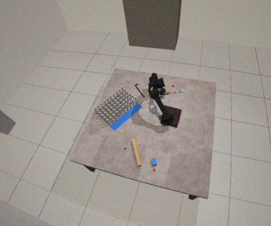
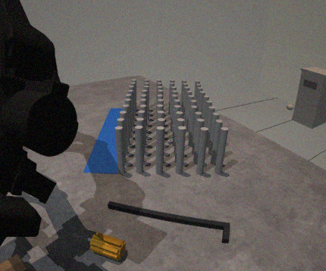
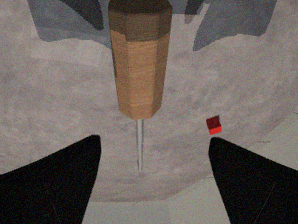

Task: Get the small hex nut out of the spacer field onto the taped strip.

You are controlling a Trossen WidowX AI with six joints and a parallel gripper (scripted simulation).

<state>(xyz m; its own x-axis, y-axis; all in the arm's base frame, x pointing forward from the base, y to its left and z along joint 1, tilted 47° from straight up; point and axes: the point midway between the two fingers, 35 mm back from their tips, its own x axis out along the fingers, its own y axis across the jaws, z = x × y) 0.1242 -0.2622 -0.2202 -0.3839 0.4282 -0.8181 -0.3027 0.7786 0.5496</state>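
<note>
The brown-handled tool lies 100 mm behind my gripper tip, 70 mm below it and 30 mm to the right of it. Round my gripper tip: blue taped strip (390 mm to the left, 350 mm ahead, 80 mm below); blue block (810 mm to the left, 60 mm below, 50 mm behind); screwdriver (170 mm ahead, 70 mm below, 10 mm to the left).
</note>
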